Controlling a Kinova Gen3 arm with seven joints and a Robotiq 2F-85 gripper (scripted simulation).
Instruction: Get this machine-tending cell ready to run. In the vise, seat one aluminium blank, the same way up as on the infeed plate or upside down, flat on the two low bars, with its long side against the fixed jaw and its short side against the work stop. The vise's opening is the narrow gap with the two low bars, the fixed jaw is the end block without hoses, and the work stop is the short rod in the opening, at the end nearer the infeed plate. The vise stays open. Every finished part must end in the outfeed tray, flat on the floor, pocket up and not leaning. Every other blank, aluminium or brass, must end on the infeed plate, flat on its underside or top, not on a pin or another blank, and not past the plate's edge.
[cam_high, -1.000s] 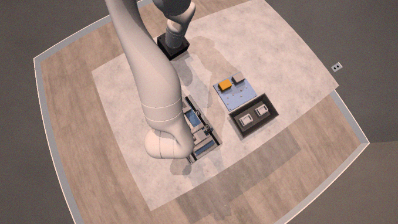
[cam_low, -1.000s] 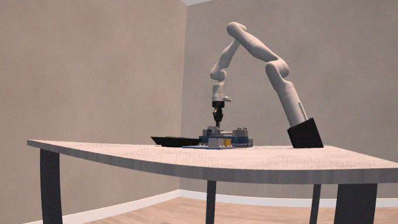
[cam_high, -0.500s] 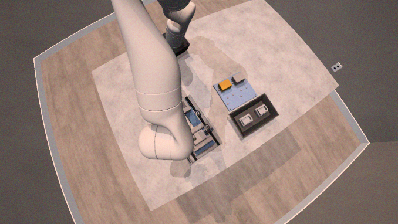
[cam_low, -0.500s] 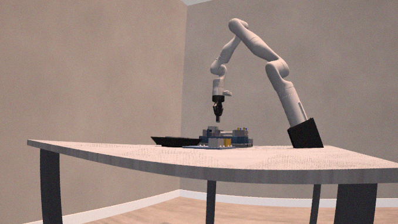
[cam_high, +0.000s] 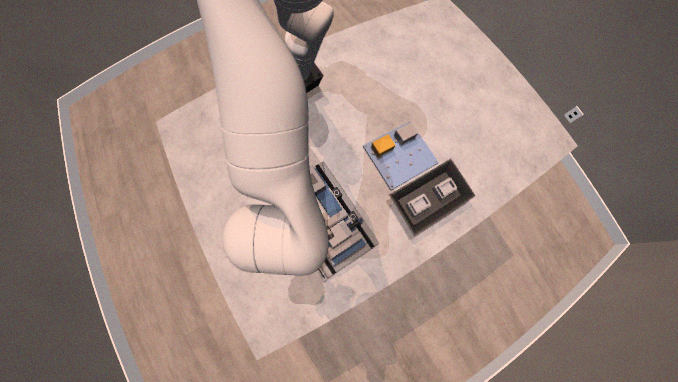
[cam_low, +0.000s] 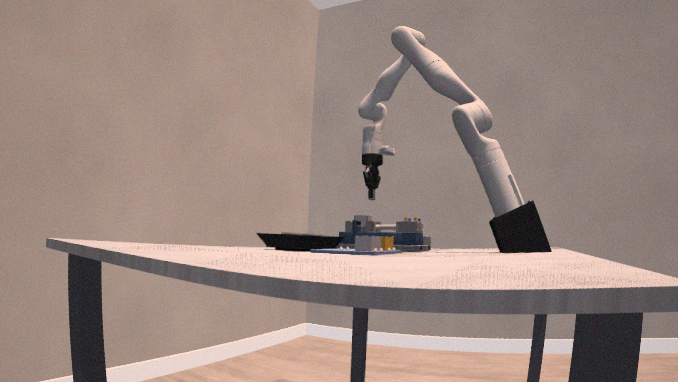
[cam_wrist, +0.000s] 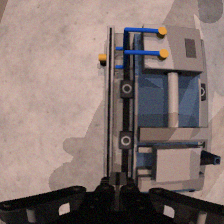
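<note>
Now: hand 10 cm above the aluminium blank, 8 cm to the right of it and 1 cm past it. Also, from my hand: blue vise base (16 cm below, 8 cm behind, 7 cm to the left); then brass blank (33 cm to the left, 20 cm behind, 17 cm below).
</note>
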